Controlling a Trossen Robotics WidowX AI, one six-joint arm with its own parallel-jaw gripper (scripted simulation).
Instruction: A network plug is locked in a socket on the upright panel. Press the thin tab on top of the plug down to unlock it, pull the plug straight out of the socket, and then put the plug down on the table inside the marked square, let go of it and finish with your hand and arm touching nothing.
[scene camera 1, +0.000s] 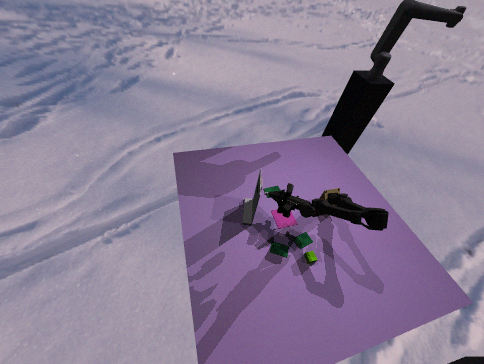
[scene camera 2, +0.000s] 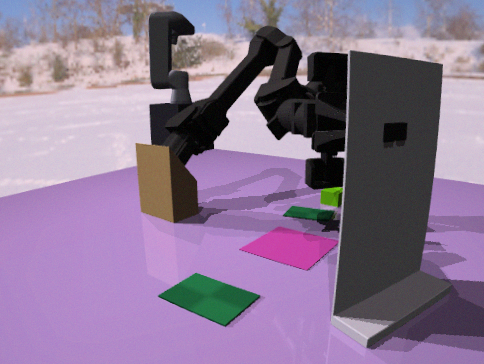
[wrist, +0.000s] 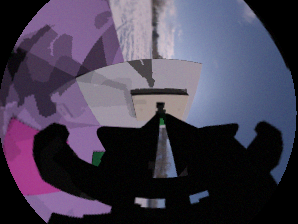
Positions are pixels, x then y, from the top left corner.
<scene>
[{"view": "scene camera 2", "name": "grey upright panel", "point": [393, 105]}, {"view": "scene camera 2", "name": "magenta marked square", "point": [296, 248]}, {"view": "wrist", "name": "gripper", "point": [161, 116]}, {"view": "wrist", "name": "grey upright panel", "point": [127, 94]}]
</scene>
